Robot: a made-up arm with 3 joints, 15 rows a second.
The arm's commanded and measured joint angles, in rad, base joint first. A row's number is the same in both.
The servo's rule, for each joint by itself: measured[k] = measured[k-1] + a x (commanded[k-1-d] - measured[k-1]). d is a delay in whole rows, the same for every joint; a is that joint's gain. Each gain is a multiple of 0.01, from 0.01 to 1. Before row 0 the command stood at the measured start. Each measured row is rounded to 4 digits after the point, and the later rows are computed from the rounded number. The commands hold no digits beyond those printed.
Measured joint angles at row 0:
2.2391, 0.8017, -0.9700
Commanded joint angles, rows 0 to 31:
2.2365, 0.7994, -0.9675
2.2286, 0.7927, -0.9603
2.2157, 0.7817, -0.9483
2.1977, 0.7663, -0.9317
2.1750, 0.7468, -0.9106
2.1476, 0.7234, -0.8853
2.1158, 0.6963, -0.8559
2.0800, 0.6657, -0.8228
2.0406, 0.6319, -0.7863
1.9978, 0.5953, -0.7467
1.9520, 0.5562, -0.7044
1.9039, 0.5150, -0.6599
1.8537, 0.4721, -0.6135
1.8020, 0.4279, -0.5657
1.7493, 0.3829, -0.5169
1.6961, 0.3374, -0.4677
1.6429, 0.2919, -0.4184
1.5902, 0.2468, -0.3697
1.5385, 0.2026, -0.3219
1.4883, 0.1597, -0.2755
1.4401, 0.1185, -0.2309
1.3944, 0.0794, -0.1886
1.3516, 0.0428, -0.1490
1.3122, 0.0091, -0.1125
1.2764, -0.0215, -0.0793
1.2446, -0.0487, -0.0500
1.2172, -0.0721, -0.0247
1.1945, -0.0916, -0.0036
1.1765, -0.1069, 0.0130
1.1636, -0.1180, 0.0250
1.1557, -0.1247, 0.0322
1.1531, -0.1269, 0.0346
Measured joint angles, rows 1 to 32:
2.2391, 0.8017, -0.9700
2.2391, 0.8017, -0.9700
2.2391, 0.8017, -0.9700
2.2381, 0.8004, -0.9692
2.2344, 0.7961, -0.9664
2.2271, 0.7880, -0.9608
2.2156, 0.7758, -0.9518
2.1998, 0.7596, -0.9390
2.1794, 0.7393, -0.9224
2.1546, 0.7152, -0.9018
2.1255, 0.6875, -0.8773
2.0924, 0.6564, -0.8491
2.0555, 0.6222, -0.8174
2.0151, 0.5852, -0.7824
1.9717, 0.5459, -0.7444
1.9257, 0.5046, -0.7038
1.8775, 0.4616, -0.6610
1.8275, 0.4175, -0.6163
1.7763, 0.3726, -0.5702
1.7243, 0.3274, -0.5231
1.6720, 0.2823, -0.4755
1.6199, 0.2377, -0.4279
1.5686, 0.1940, -0.3807
1.5185, 0.1517, -0.3343
1.4701, 0.1112, -0.2891
1.4239, 0.0729, -0.2457
1.3803, 0.0372, -0.2044
1.3398, 0.0043, -0.1656
1.3027, -0.0254, -0.1298
1.2694, -0.0516, -0.0972
1.2402, -0.0740, -0.0682
1.2154, -0.0924, -0.0430
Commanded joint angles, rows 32 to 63:
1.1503, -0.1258, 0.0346
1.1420, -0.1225, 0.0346
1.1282, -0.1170, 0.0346
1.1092, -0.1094, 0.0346
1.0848, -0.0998, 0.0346
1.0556, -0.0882, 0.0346
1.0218, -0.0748, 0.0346
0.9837, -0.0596, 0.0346
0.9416, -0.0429, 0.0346
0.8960, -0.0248, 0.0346
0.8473, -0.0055, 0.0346
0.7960, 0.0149, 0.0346
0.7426, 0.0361, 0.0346
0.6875, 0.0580, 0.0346
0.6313, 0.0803, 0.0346
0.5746, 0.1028, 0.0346
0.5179, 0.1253, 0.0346
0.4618, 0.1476, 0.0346
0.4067, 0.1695, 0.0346
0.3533, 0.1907, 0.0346
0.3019, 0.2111, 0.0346
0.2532, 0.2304, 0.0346
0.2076, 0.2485, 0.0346
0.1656, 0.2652, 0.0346
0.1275, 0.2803, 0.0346
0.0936, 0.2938, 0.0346
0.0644, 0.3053, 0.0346
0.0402, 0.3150, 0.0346
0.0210, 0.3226, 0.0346
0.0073, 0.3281, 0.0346
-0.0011, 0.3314, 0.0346
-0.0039, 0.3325, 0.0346
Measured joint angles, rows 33 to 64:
1.1952, -0.1067, -0.0219
1.1798, -0.1168, -0.0051
1.1694, -0.1225, 0.0072
1.1620, -0.1243, 0.0157
1.1542, -0.1233, 0.0216
1.1441, -0.1198, 0.0256
1.1305, -0.1140, 0.0284
1.1127, -0.1060, 0.0303
1.0904, -0.0960, 0.0316
1.0636, -0.0841, 0.0325
1.0324, -0.0704, 0.0332
0.9970, -0.0550, 0.0336
0.9576, -0.0381, 0.0339
0.9146, -0.0198, 0.0341
0.8683, -0.0004, 0.0343
0.8193, 0.0200, 0.0344
0.7679, 0.0413, 0.0345
0.7146, 0.0631, 0.0345
0.6600, 0.0853, 0.0345
0.6046, 0.1077, 0.0345
0.5489, 0.1300, 0.0345
0.4934, 0.1521, 0.0345
0.4388, 0.1737, 0.0345
0.3854, 0.1946, 0.0345
0.3338, 0.2146, 0.0345
0.2846, 0.2336, 0.0345
0.2382, 0.2513, 0.0345
0.1950, 0.2675, 0.0345
0.1555, 0.2822, 0.0345
0.1200, 0.2951, 0.0345
0.0889, 0.3062, 0.0345
0.0624, 0.3154, 0.0345

